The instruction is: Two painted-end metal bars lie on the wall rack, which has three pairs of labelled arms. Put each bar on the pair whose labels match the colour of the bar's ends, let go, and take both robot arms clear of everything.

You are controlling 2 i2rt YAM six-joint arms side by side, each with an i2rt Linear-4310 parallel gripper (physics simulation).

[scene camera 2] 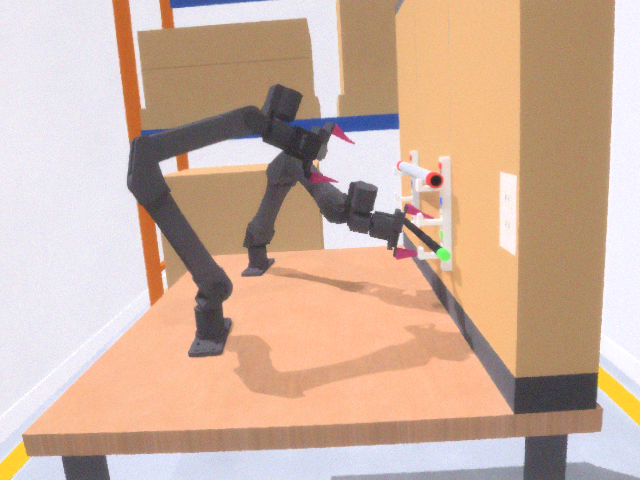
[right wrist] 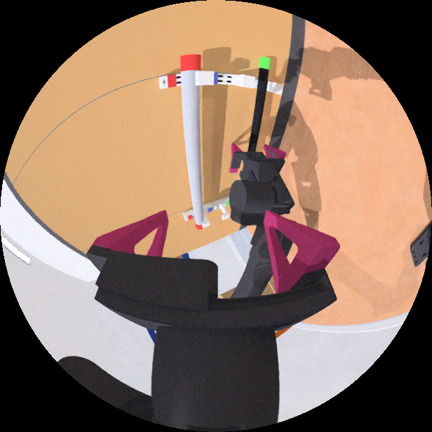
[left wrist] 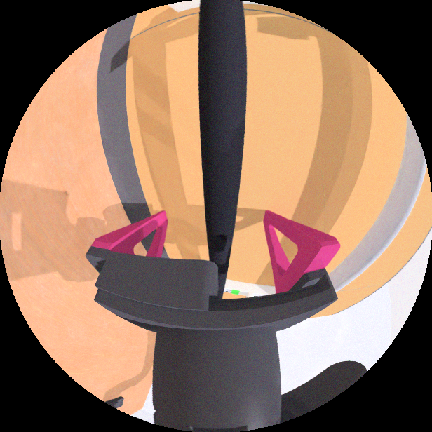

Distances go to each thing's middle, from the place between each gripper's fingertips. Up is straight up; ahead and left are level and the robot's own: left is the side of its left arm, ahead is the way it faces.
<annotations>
The white socket plate (scene camera 2: 508,181) lies 24 cm ahead of my right hand, 47 cm to the right of it and 6 cm below it.
Right now my left hand is 40 mm short of the white socket plate, 550 mm to the left of it and 150 mm below it.
</annotations>
